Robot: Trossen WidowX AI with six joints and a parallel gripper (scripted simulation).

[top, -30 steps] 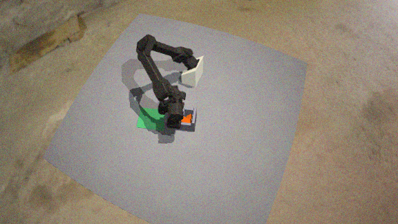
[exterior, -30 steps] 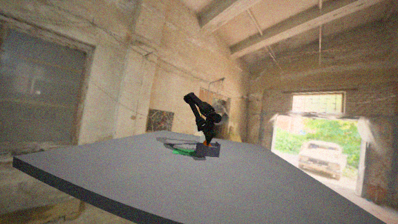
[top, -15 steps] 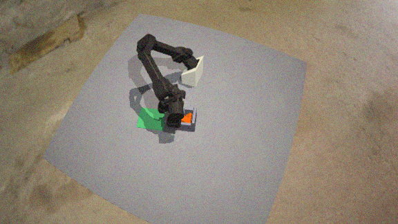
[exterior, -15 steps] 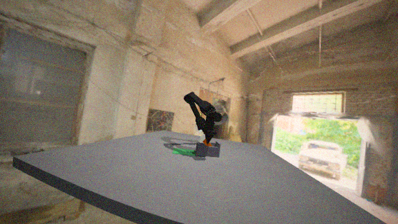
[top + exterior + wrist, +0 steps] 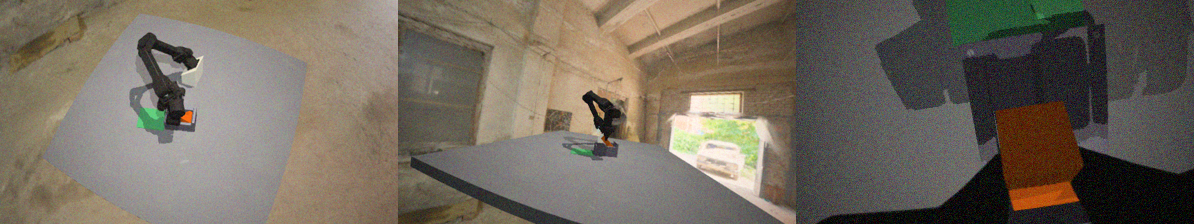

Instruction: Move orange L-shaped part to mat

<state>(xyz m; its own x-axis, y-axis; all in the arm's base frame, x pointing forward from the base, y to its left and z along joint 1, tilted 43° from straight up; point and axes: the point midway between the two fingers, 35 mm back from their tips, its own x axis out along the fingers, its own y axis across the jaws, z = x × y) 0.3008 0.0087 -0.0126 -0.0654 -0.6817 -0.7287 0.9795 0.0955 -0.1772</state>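
My gripper tip is 10 mm short of the green mat, 140 mm to the left of it and 110 mm above it. From my gripper tip the other things lie so: orange l-shaped part: 20 mm behind, 30 mm to the left, 30 mm below.
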